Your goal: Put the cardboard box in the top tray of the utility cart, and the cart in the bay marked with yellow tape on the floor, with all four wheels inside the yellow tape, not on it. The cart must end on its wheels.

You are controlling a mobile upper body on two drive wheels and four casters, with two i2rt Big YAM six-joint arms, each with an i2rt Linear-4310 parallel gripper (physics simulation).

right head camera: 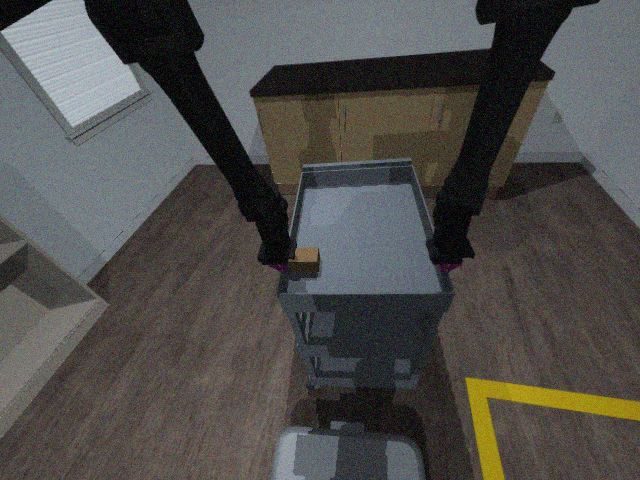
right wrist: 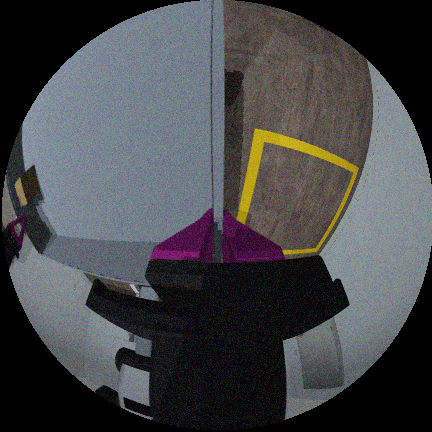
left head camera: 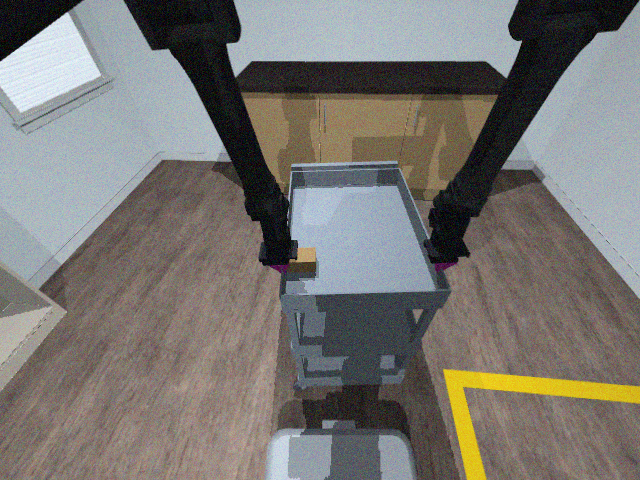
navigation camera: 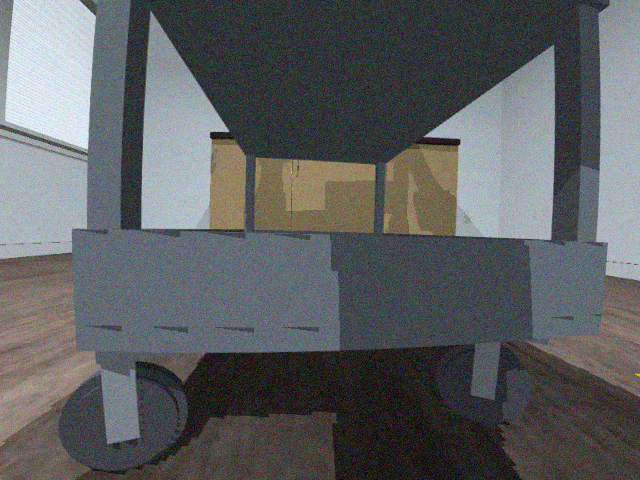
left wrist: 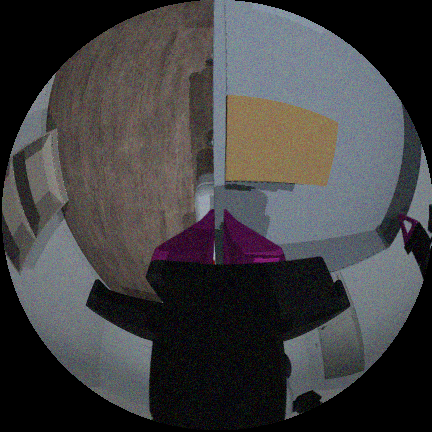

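The grey utility cart (left head camera: 361, 248) stands upright on its wheels in front of me, seen also in the right head view (right head camera: 366, 248). The small cardboard box (left head camera: 304, 258) lies in the top tray at its near left corner, right against the left rim; the left wrist view shows the box (left wrist: 280, 141) too. My left gripper (left head camera: 280, 267) is shut on the tray's left rim (left wrist: 219, 120). My right gripper (left head camera: 446, 265) is shut on the tray's right rim (right wrist: 217, 120). The yellow tape bay (left head camera: 490, 410) lies on the floor to the right, with the cart outside it; the right wrist view shows the bay (right wrist: 294, 193) beside the cart.
A wooden cabinet (left head camera: 370, 129) with a dark top stands against the far wall just beyond the cart. White walls close the left and right sides. My base (left head camera: 339, 452) is directly behind the cart. Two near cart wheels (navigation camera: 132, 414) show in the navigation view.
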